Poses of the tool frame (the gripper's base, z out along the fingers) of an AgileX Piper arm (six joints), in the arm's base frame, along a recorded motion.
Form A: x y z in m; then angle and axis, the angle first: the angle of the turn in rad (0 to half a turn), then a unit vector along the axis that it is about.
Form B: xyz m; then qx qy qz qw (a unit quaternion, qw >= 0). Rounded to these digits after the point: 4 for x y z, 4 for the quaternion.
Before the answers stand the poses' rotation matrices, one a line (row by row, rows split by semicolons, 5 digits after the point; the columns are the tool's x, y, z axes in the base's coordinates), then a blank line. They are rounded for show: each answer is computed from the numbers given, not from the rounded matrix.
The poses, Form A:
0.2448, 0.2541, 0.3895, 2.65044, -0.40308, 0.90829, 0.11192
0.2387, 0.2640, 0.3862, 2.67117, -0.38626, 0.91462, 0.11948
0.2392, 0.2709, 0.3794, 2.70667, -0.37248, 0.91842, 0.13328
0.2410, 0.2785, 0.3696, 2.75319, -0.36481, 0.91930, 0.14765
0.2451, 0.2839, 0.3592, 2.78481, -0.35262, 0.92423, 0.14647
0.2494, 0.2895, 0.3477, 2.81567, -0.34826, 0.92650, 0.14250
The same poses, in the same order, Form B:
-0.57605 -0.74174 0.34350; -0.63617 0.67068 0.38141; -0.51328 0.00119 -0.85822
-0.60919 -0.72234 0.32728; -0.61403 0.69081 0.38176; -0.50185 0.03161 -0.86438
-0.64234 -0.70849 0.29230; -0.59618 0.70156 0.39036; -0.48163 0.07648 -0.87303
-0.66926 -0.70168 0.24443; -0.58984 0.70176 0.39952; -0.45187 0.12320 -0.88354
-0.69617 -0.68244 0.22275; -0.58013 0.71759 0.38538; -0.42284 0.13906 -0.89547
-0.71117 -0.67397 0.20001; -0.58272 0.72427 0.36861; -0.39329 0.14560 -0.90781

0.2448, 0.2541, 0.3895, -0.3910, 0.8810, 0.1086, 0.2431
0.2387, 0.2640, 0.3862, -0.3756, 0.8894, 0.1162, 0.2330
0.2392, 0.2709, 0.3794, -0.3637, 0.8968, 0.1301, 0.2158
0.2410, 0.2785, 0.3696, -0.3580, 0.9020, 0.1449, 0.1930
0.2451, 0.2839, 0.3592, -0.3470, 0.9096, 0.1441, 0.1774
0.2494, 0.2895, 0.3477, -0.3436, 0.9142, 0.1406, 0.1622

